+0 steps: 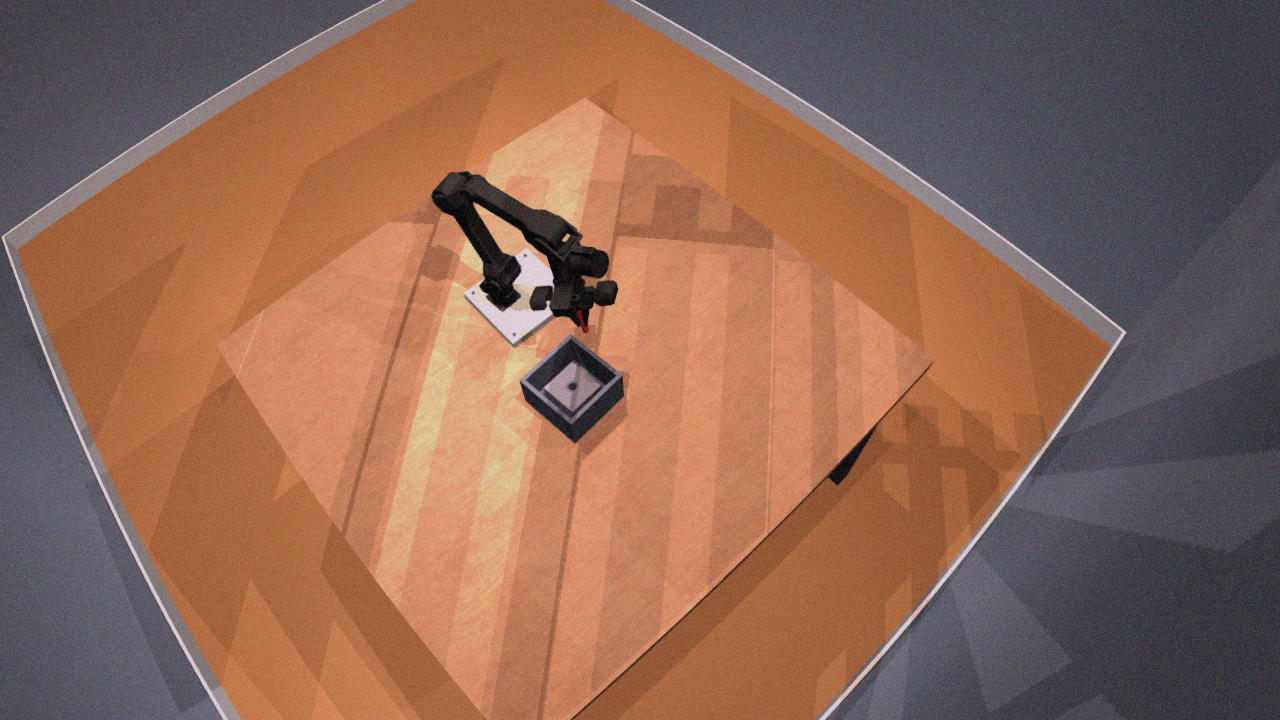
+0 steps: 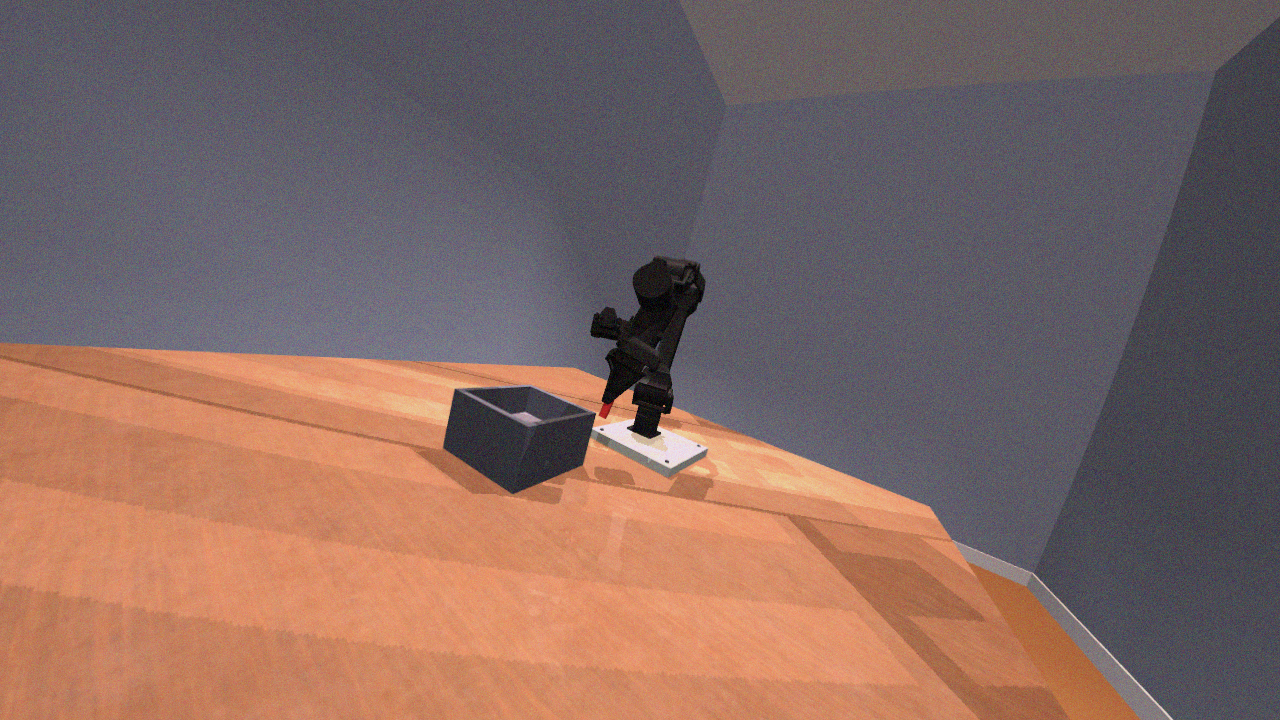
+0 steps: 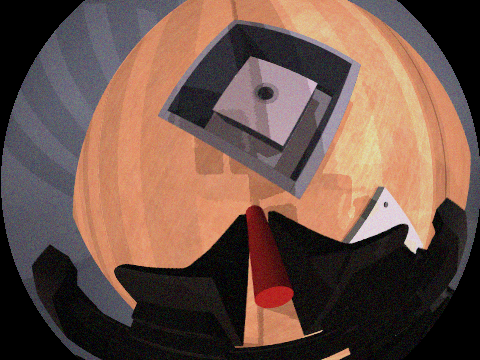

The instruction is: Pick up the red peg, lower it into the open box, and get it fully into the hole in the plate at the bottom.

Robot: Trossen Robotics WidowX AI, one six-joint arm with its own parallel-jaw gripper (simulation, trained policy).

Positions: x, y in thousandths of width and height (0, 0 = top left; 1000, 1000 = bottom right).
Scene:
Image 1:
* gripper: 456, 452
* dark box: 445, 487
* light grey plate: 447, 540
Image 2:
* gripper: 472, 560
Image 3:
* gripper: 536, 610
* dark box: 397, 296
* light grey plate: 557, 282
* red peg: 568, 801

